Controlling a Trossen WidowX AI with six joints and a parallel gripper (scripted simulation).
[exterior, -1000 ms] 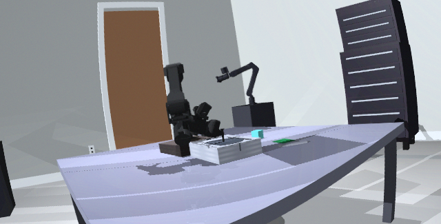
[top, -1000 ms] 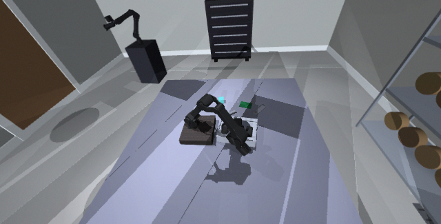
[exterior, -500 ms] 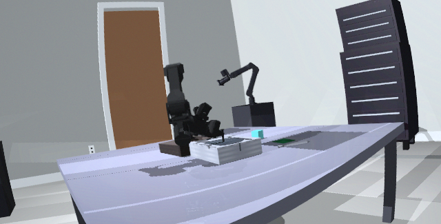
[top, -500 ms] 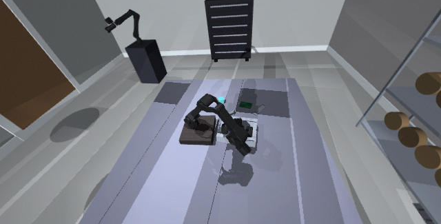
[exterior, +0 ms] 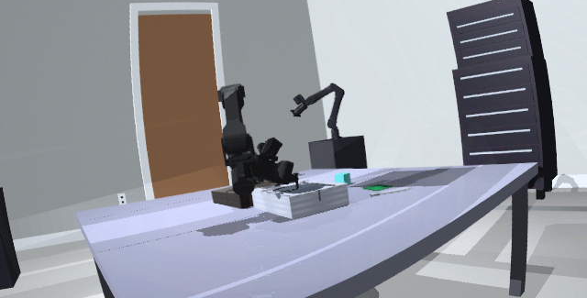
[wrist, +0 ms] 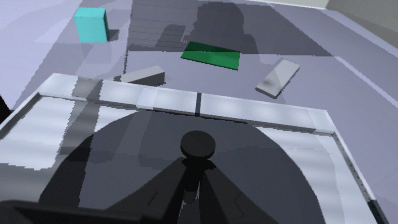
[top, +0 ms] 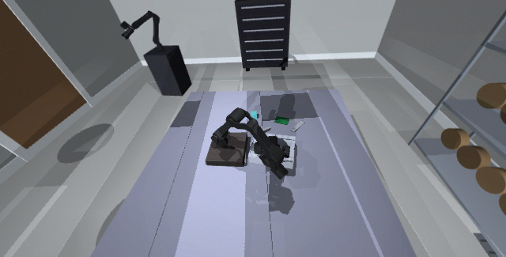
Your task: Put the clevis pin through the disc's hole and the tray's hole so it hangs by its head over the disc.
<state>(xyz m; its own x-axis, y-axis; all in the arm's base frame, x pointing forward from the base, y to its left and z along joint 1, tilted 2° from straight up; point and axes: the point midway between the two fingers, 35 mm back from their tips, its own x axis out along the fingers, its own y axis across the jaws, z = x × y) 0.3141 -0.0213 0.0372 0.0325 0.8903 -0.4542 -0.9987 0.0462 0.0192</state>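
My gripper tip is now 1 cm above the clevis pin. From my gripper tip the other things lie so: disc (3 cm below); then pale flat bar (14 cm ahead, 23 cm to the left, 8 cm below); then steel tray (1 cm behind, 4 cm below).
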